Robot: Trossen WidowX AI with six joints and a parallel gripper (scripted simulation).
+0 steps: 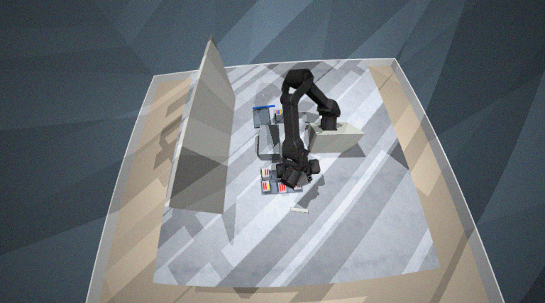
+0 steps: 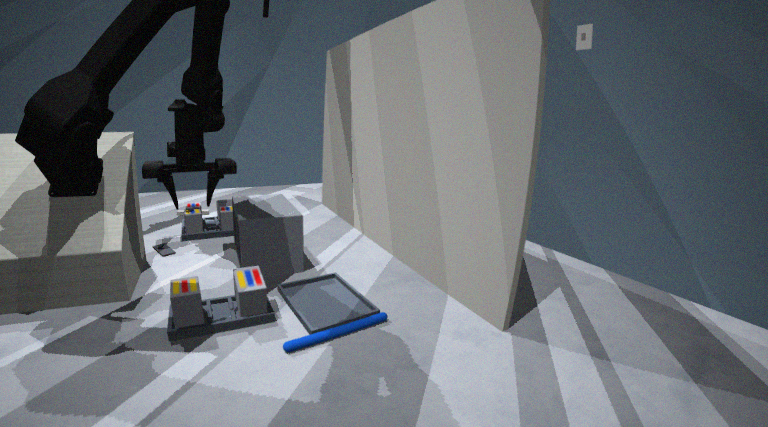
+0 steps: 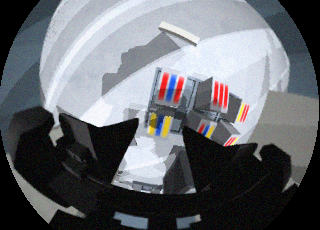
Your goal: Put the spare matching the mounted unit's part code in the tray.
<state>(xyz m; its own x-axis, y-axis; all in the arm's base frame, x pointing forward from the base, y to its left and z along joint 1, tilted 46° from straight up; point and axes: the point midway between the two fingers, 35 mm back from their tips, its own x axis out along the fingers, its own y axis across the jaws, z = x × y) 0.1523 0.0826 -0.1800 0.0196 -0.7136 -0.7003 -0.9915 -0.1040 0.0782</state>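
The grey spare lies 2 cm below my gripper tip. Also, from my gripper tip: rack (5 cm ahead, 34 cm to the right, 5 cm below); grey mounted unit (13 cm ahead, 16 cm to the right, 1 cm below); dark tray (19 cm ahead, 35 cm to the right, 6 cm below).
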